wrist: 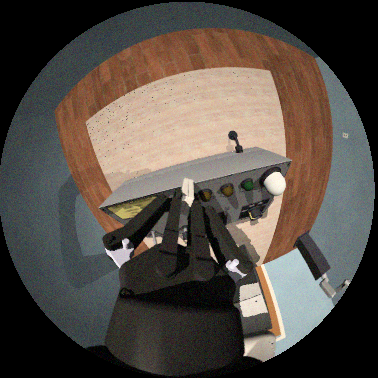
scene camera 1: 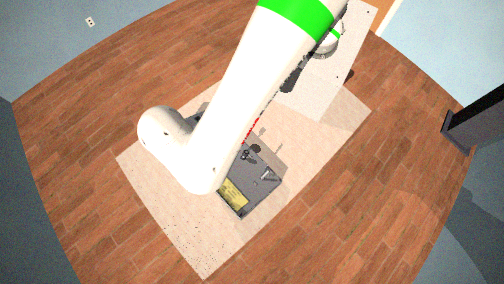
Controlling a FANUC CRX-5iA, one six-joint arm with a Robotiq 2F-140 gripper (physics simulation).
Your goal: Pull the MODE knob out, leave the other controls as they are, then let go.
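Places are measured from the arm's base along level axes (x left, y down, z back), in millimetres.
Pixels of known places: gripper, between the fingertips: (wrist: 186, 185).
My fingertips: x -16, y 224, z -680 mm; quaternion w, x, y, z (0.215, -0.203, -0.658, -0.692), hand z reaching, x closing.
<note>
For each thing: its top centre in the pictures, then the offset to it from my fingertips. "spot": a spot on its surface instead.
- small dark knob, centre of its top: (wrist: 185, 238) dy +43, dx +69, dz +194 mm
- green button, a spot on its surface: (wrist: 248, 184) spot: dy +1, dx -123, dz +38 mm
- white round-headed control, a spot on its surface: (wrist: 274, 183) spot: dy -21, dx -176, dz +42 mm
- yellow-marked switch, centre of its top: (wrist: 257, 217) dy +50, dx -171, dz +201 mm
- yellow plate, a spot on its surface: (wrist: 132, 209) (scene camera 1: 230, 193) spot: dy +18, dx +152, dz +25 mm
- black lever, a spot on its surface: (wrist: 236, 141) spot: dy +148, dx -167, dz -25 mm
The grey control box (scene camera 1: 255, 172) (wrist: 155, 182) stands on the pale mat. My gripper (wrist: 186, 185) is shut, its pale fingertips together with nothing between them, in front of the upper part of the panel in the wrist view. A small dark knob (wrist: 185, 233) shows partly between the finger links, low on the panel. A knob (scene camera 1: 245, 155) with a dark shadow shows on the box in the scene view. The labels are too small to read, so I cannot tell which control is the MODE knob. The arm hides the gripper in the scene view.
Two amber buttons (wrist: 206, 195) (wrist: 227, 189), a green button (wrist: 248, 184) and a white round-headed control (wrist: 274, 183) line the panel's right side. A yellow-marked switch (wrist: 253, 214) sits below them. A yellow plate (scene camera 1: 234, 194) (wrist: 132, 209) is at one end. A black lever (wrist: 236, 141) stands behind the box.
</note>
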